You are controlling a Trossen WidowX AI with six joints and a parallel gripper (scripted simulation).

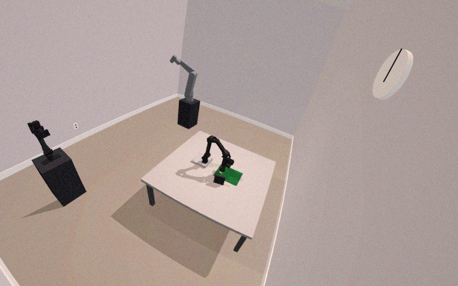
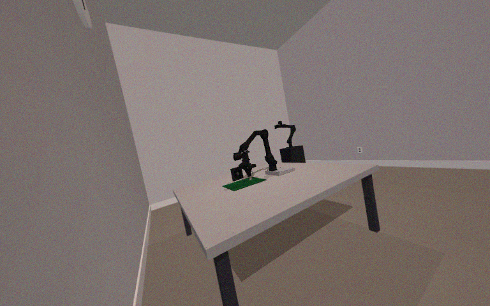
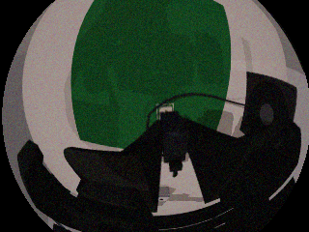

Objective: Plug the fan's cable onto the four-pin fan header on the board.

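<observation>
The black plug is 10 mm behind my gripper tip and 10 mm above it. Round my gripper tip: pale header (50 mm below, 10 mm behind); then black fan (150 mm to the right, 40 mm ahead, 10 mm above); then green board (80 mm ahead, 60 mm below, 40 mm to the left).
</observation>
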